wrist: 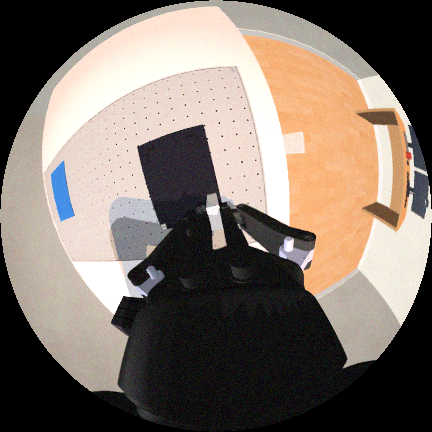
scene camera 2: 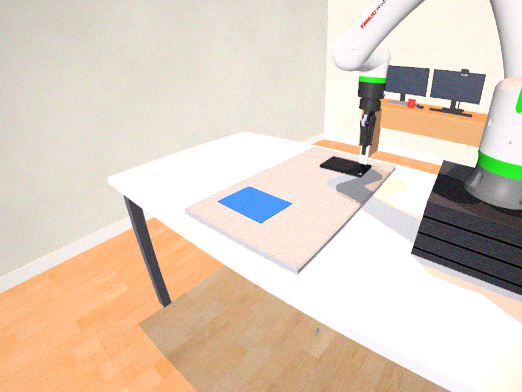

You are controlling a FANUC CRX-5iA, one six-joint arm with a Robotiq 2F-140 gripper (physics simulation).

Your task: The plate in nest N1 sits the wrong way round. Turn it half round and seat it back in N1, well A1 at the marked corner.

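Observation:
The nest (scene camera 2: 342, 166) (wrist: 177, 172) is a dark, flat rectangle near the far end of the perforated board. Its whole visible top is dark, and no pale plate shows in it or elsewhere in either view. A small light mark shows at one near corner of the nest. My gripper (scene camera 2: 364, 162) (wrist: 213, 202) points down with its pale fingers shut together and nothing between them. In both views the fingertips overlap the end of the nest nearest the arm and hide a little of it. Whether they touch it I cannot tell.
The beige board (scene camera 2: 295, 175) (wrist: 100, 150) lies on the white table (scene camera 2: 165, 167) (wrist: 95, 82). A flat blue rectangle (scene camera 2: 255, 204) (wrist: 62, 191) is at its other end. The dark robot pedestal (scene camera 2: 465, 235) stands at the right in the scene view. A desk with monitors is behind.

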